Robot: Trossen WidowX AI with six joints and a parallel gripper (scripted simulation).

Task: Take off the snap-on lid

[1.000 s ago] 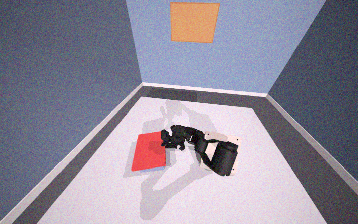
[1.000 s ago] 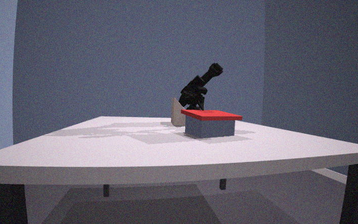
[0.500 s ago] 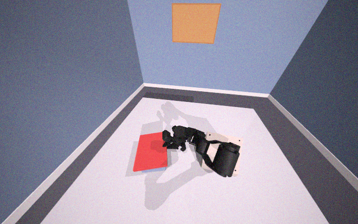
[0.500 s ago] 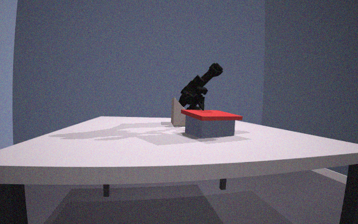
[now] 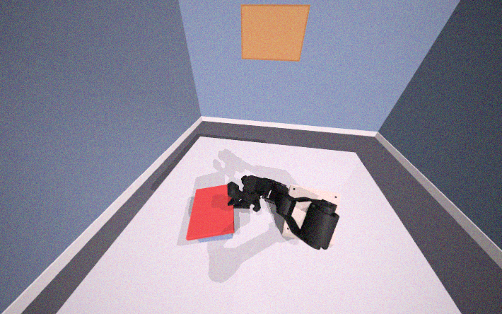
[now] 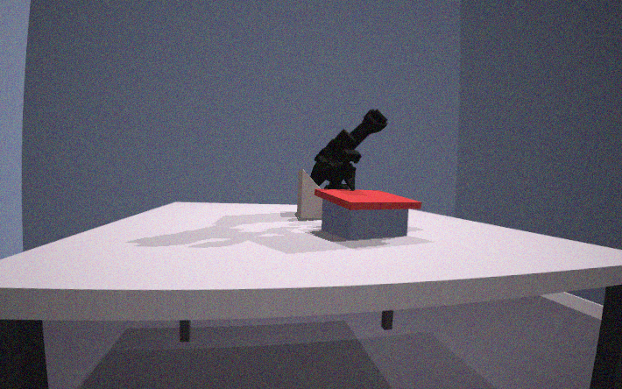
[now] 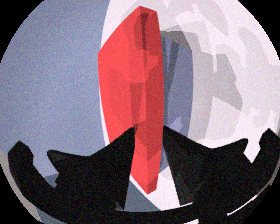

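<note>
Right now my gripper tip is 7 cm short of the red lid and 2 cm to the right of it. The rest, counted from my gripper tip: storage box: 7 cm ahead, 6 cm below, 2 cm to the left.
</note>
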